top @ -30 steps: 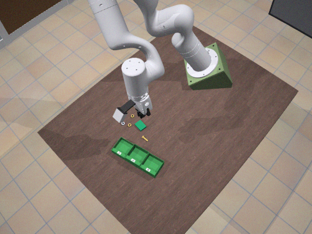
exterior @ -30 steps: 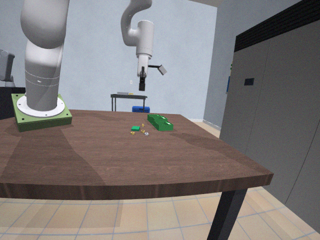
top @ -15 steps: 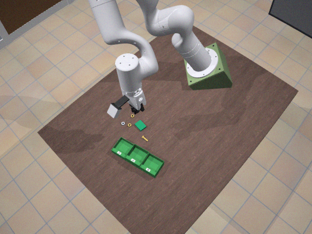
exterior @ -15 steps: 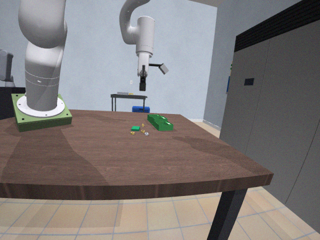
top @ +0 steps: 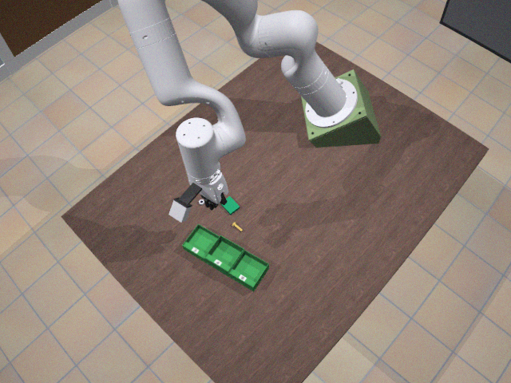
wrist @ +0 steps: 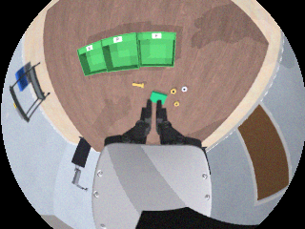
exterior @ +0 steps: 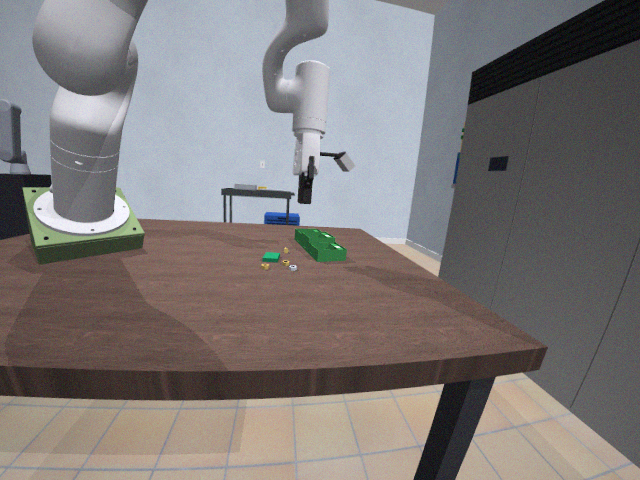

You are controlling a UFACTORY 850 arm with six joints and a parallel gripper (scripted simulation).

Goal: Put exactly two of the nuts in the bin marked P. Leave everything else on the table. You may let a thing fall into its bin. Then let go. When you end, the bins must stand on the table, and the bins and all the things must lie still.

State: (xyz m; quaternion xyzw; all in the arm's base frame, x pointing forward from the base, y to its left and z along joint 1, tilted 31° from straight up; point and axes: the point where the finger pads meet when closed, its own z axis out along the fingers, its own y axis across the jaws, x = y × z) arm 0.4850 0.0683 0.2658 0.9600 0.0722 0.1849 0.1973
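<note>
Now: hand 6 cm short of the green three-compartment bin, 9 cm to the right of it and 14 cm above it. From my hand the other things lie so: grey nut: 3 cm behind, 10 cm to the right, 16 cm below; then green block: 8 cm behind, 2 cm to the right, 16 cm below; then yellow bolt: 4 cm behind, 4 cm to the left, 16 cm below.
</note>
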